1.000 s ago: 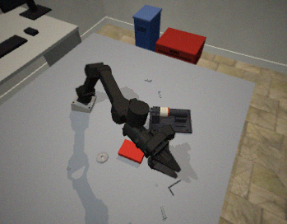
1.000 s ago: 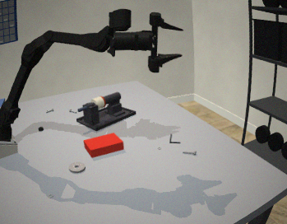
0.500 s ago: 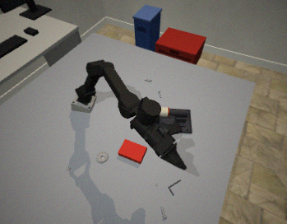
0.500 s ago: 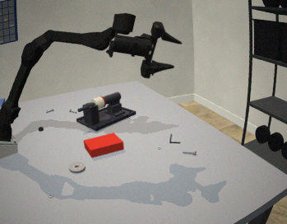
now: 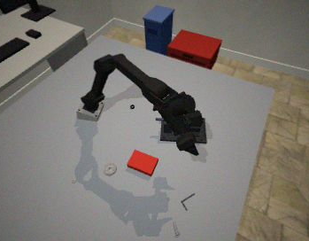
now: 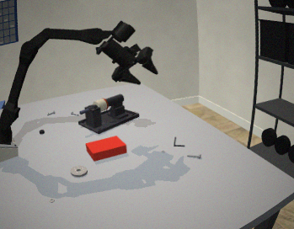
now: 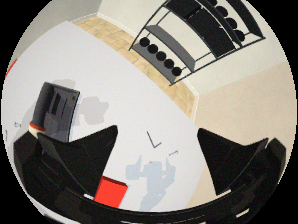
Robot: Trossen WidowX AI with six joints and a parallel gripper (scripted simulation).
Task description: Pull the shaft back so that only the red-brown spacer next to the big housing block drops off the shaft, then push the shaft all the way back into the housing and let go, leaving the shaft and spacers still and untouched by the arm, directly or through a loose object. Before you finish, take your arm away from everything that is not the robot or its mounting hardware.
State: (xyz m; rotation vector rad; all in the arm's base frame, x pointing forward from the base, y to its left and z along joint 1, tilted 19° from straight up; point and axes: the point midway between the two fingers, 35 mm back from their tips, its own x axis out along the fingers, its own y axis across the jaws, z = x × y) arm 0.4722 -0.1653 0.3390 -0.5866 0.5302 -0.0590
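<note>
My hand is 19 cm to the right of the shaft, 15 cm above it and 10 cm past it. Round my hand: red-brown spacer 19 cm to the left, 16 cm below, 7 cm behind; fixture 20 cm to the left, 18 cm below, 6 cm behind; cream spacer 19 cm to the left, 15 cm below, 9 cm behind.
</note>
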